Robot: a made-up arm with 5 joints. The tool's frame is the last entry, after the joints. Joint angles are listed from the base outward.
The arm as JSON. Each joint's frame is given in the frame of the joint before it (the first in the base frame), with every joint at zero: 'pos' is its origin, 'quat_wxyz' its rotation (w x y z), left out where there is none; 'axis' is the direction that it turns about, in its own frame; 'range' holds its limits. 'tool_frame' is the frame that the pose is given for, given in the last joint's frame.
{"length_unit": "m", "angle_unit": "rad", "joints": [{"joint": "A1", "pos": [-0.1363, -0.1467, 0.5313], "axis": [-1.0, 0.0, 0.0], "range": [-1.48, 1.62]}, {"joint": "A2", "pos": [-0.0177, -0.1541, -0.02], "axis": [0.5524, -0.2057, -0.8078], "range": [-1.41, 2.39]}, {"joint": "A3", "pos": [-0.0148, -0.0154, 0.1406], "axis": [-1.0, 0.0, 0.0], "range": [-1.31, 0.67]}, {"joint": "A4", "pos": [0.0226, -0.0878, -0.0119], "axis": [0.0, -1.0, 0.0], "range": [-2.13, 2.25]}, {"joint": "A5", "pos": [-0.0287, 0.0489, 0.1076], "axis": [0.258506, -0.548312, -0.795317], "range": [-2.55, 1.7]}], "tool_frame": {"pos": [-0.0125, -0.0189, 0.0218], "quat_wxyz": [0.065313, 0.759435, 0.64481, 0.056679]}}
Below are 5 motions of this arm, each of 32 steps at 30 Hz.
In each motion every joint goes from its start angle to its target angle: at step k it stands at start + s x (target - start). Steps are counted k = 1, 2, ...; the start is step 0. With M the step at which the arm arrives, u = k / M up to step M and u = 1 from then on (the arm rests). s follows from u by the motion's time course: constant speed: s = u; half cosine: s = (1 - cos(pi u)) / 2; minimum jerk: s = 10 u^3 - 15 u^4 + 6 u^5.
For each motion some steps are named. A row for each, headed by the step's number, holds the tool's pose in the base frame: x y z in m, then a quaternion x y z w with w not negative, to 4 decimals.
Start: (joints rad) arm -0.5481 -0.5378 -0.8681 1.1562 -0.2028
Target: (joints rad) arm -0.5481 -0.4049 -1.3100 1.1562 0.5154
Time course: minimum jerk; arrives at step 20
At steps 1, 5, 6, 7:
1: -0.2386 -0.3977 0.5110 -0.6250 -0.4272 -0.6481 0.0819
5: -0.2415 -0.3936 0.5080 -0.6410 -0.3754 -0.6603 0.1107
6: -0.2432 -0.3910 0.5064 -0.6493 -0.3446 -0.6660 0.1272
7: -0.2453 -0.3878 0.5048 -0.6583 -0.3066 -0.6716 0.1468

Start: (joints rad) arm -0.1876 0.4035 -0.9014 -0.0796 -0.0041
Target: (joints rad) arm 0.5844 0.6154 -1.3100 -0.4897 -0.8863
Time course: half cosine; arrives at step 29
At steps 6, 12, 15, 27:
6: -0.2364 -0.4762 0.5995 -0.6826 -0.4371 -0.4682 0.3519
12: -0.2248 -0.4655 0.6468 -0.6148 -0.5735 -0.4355 0.3218
15: -0.2168 -0.4538 0.6750 -0.5638 -0.6519 -0.4082 0.3010
27: -0.1917 -0.3987 0.7497 -0.3779 -0.8452 -0.2961 0.2348

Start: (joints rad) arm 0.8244 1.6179 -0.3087 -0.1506 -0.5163
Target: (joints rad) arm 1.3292 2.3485 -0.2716 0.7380 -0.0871
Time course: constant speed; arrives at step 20
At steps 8, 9, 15, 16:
8: -0.4024 -0.1834 0.6833 0.7791 0.1780 0.4932 0.3436
9: -0.4002 -0.1736 0.6738 0.7642 0.1484 0.5100 0.3659
15: -0.3716 -0.1239 0.6188 0.6422 -0.0285 0.6015 0.4742
16: -0.3646 -0.1173 0.6104 0.6171 -0.0574 0.6149 0.4877

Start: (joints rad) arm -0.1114 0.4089 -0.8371 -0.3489 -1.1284
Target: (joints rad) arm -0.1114 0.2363 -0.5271 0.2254 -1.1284
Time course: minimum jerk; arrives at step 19
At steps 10, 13, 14, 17, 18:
10: -0.2017 -0.4718 0.6555 -0.4127 -0.8604 -0.2248 0.1973
13: -0.2128 -0.4599 0.6684 -0.4518 -0.8612 -0.1918 0.1322
14: -0.2155 -0.4565 0.6711 -0.4602 -0.8610 -0.1838 0.1148
17: -0.2199 -0.4510 0.6751 -0.4724 -0.8603 -0.1710 0.0857
18: -0.2202 -0.4505 0.6754 -0.4733 -0.8603 -0.1700 0.0834

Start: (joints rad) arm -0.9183 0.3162 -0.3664 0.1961 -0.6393
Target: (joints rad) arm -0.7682 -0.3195 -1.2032 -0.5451 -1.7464
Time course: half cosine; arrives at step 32
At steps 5, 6, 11, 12, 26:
5: -0.2279 -0.4682 0.4167 -0.5354 -0.6041 -0.4842 0.3375
6: -0.2227 -0.4696 0.4169 -0.5150 -0.6204 -0.4841 0.3398
11: -0.1840 -0.4744 0.4207 -0.3563 -0.7244 -0.4778 0.3462
12: -0.1743 -0.4741 0.4223 -0.3142 -0.7461 -0.4748 0.3453
26: -0.0600 -0.4149 0.4659 0.3136 -0.8279 -0.3924 0.2495

